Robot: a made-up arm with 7 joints. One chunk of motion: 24 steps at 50 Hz.
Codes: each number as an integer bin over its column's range. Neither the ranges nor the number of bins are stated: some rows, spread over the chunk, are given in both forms.
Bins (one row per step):
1: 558 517 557 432 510 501 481
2: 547 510 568 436 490 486 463
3: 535 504 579 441 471 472 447
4: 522 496 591 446 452 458 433
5: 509 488 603 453 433 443 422
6: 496 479 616 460 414 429 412
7: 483 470 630 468 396 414 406
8: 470 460 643 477 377 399 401
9: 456 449 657 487 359 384 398
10: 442 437 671 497 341 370 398
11: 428 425 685 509 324 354 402
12: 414 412 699 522 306 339 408
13: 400 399 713 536 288 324 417
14: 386 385 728 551 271 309 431
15: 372 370 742 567 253 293 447
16: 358 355 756 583 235 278 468
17: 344 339 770 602 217 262 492
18: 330 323 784 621 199 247 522
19: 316 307 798 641 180 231 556
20: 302 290 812 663 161 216 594
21: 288 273 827 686 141 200 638
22: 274 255 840 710 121 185 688
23: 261 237 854 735 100 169 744
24: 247 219 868 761 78 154 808
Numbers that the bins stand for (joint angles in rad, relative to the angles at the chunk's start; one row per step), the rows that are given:
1: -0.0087 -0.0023 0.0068 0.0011 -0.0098 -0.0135 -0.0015
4: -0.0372 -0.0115 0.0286 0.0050 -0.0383 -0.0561 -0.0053
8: -0.0783 -0.0274 0.0619 0.0137 -0.0751 -0.1146 -0.0079
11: -0.1115 -0.0428 0.0888 0.0227 -0.1011 -0.1592 -0.0078
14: -0.1448 -0.0604 0.1164 0.0344 -0.1271 -0.2038 -0.0055
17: -0.1780 -0.0807 0.1433 0.0487 -0.1536 -0.2504 -0.0006
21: -0.2223 -0.1098 0.1798 0.0723 -0.1908 -0.3118 0.0111
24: -0.2547 -0.1335 0.2061 0.0933 -0.2217 -0.3574 0.0247
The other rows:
2: -0.0174 -0.0054 0.0139 0.0022 -0.0197 -0.0284 -0.0029
3: -0.0269 -0.0080 0.0209 0.0036 -0.0290 -0.0423 -0.0042
5: -0.0475 -0.0151 0.0363 0.0070 -0.0476 -0.0710 -0.0062
6: -0.0578 -0.0190 0.0446 0.0089 -0.0569 -0.0849 -0.0070
7: -0.0680 -0.0230 0.0536 0.0112 -0.0658 -0.0997 -0.0075
9: -0.0894 -0.0322 0.0709 0.0165 -0.0839 -0.1295 -0.0081
10: -0.1005 -0.0375 0.0799 0.0193 -0.0927 -0.1433 -0.0081
12: -0.1226 -0.0485 0.0978 0.0263 -0.1099 -0.1741 -0.0073
13: -0.1337 -0.0543 0.1068 0.0302 -0.1187 -0.1889 -0.0066
15: -0.1558 -0.0670 0.1254 0.0389 -0.1359 -0.2196 -0.0042
16: -0.1669 -0.0736 0.1343 0.0434 -0.1447 -0.2345 -0.0025
18: -0.1890 -0.0877 0.1523 0.0541 -0.1624 -0.2652 0.0018
19: -0.2001 -0.0948 0.1612 0.0597 -0.1717 -0.2811 0.0045
20: -0.2112 -0.1023 0.1702 0.0658 -0.1810 -0.2959 0.0076
22: -0.2333 -0.1177 0.1881 0.0790 -0.2007 -0.3267 0.0151
23: -0.2436 -0.1256 0.1971 0.0860 -0.2110 -0.3425 0.0196

